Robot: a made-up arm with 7 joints.
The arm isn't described. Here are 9 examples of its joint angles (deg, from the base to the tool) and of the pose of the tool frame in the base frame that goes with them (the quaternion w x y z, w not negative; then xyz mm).
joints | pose
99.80 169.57 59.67 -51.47 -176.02 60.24 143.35 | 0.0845 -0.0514 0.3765 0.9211 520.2 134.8 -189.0
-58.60 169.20 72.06 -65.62 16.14 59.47 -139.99 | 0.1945 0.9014 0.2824 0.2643 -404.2 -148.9 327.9
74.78 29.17 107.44 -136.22 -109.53 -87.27 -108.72 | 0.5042 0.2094 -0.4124 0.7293 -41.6 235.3 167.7
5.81 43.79 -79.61 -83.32 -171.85 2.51 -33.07 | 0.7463 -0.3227 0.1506 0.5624 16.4 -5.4 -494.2
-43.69 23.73 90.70 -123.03 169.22 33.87 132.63 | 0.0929 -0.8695 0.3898 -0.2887 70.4 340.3 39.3
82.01 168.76 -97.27 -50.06 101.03 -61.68 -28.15 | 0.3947 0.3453 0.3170 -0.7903 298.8 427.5 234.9
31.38 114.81 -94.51 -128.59 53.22 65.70 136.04 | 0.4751 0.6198 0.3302 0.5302 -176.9 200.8 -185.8
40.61 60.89 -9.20 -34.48 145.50 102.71 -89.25 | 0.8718 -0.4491 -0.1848 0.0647 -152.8 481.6 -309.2
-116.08 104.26 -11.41 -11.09 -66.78 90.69 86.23 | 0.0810 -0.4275 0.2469 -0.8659 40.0 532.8 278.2
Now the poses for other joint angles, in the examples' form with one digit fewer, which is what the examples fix.
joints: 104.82 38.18 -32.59 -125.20 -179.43 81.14 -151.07
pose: 0.630 -0.313 -0.671 0.233 -228 -45 -249
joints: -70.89 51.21 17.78 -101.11 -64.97 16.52 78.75
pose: 0.013 -0.178 0.983 -0.049 259 116 331
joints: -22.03 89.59 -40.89 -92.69 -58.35 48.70 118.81
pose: 0.556 0.312 -0.767 -0.069 372 252 -119
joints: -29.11 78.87 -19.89 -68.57 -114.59 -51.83 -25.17
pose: 0.178 -0.309 -0.219 0.908 416 335 -15
